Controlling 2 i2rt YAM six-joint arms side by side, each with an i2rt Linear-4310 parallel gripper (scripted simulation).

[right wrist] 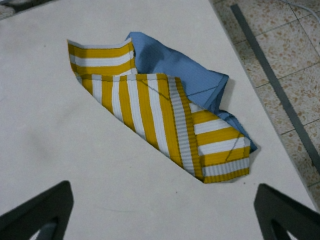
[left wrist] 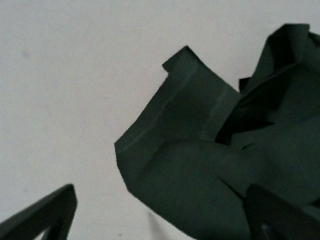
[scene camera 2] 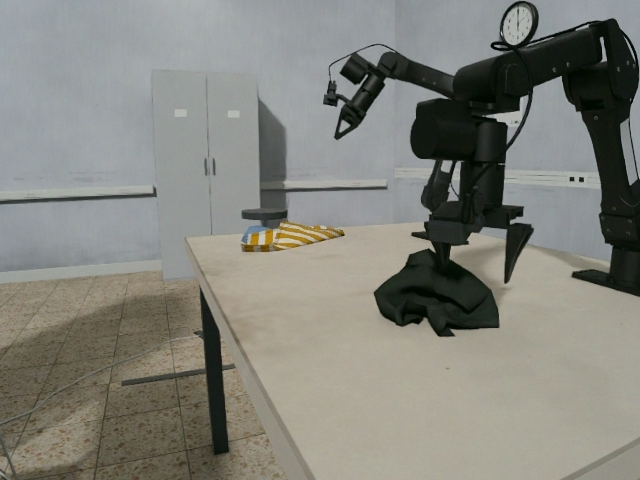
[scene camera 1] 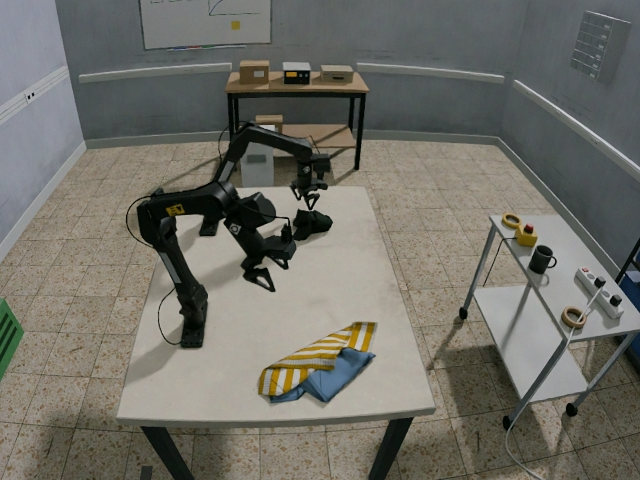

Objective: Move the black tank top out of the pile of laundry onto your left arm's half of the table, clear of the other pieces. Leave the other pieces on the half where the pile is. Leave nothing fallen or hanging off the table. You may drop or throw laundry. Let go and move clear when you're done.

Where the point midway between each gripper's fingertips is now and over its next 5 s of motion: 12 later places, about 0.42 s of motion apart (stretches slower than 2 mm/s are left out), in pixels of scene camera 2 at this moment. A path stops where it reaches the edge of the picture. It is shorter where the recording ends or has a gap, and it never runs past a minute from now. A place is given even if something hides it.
My left gripper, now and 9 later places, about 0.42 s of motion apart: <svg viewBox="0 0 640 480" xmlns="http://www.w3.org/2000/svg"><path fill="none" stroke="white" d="M473 277L474 249L478 233L479 232L463 202L450 165L446 101L466 39L471 24L470 24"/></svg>
My right gripper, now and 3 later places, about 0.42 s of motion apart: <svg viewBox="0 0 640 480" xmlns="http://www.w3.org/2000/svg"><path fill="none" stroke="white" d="M336 137L322 128L314 113L316 96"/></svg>
